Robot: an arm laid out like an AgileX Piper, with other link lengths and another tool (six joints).
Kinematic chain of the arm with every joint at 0, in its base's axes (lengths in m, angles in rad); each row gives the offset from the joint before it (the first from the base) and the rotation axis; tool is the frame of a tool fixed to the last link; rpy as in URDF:
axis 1: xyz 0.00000 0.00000 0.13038 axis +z
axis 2: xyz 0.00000 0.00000 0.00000 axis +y
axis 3: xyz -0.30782 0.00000 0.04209 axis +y
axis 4: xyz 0.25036 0.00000 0.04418 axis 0.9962 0 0.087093
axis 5: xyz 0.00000 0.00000 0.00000 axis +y
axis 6: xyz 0.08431 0.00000 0.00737 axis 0.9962 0 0.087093
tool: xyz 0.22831 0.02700 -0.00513 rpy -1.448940 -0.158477 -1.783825
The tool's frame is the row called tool.
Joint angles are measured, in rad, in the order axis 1, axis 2, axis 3, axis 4, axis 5, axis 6. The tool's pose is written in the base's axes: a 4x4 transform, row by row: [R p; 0 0 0 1], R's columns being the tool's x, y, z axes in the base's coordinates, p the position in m. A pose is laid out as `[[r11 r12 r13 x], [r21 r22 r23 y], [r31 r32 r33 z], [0 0 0 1]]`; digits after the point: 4 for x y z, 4 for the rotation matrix.
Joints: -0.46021 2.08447 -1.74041 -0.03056 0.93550 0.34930
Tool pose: [[-0.6238 -0.7548 0.2029 0.4955], [-0.7675 0.5424 -0.3417 -0.2166], [0.1479 -0.3689 -0.9176 0.0392], [0 0 0 1]]
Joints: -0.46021 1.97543 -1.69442 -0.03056 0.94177 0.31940
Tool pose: [[-0.6094 -0.7513 0.2533 0.4862], [-0.7790 0.5078 -0.3677 -0.2126], [0.1477 -0.4214 -0.8948 0.0799], [0 0 0 1]]
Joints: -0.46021 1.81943 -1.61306 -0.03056 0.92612 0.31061
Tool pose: [[-0.6140 -0.7190 0.3256 0.4713], [-0.7780 0.4816 -0.4035 -0.2052], [0.1333 -0.5010 -0.8551 0.1320], [0 0 0 1]]
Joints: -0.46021 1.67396 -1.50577 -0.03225 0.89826 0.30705
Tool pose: [[-0.6182 -0.6905 0.3755 0.4488], [-0.7763 0.4616 -0.4292 -0.1945], [0.1230 -0.5569 -0.8214 0.1655], [0 0 0 1]]
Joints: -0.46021 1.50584 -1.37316 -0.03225 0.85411 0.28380
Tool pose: [[-0.6104 -0.6612 0.4362 0.4205], [-0.7829 0.4201 -0.4588 -0.1806], [0.1201 -0.6216 -0.7741 0.1958], [0 0 0 1]]
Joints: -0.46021 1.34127 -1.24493 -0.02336 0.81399 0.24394
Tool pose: [[-0.5931 -0.6343 0.4959 0.3911], [-0.7957 0.3681 -0.4809 -0.1641], [0.1225 -0.6798 -0.7231 0.2183], [0 0 0 1]]
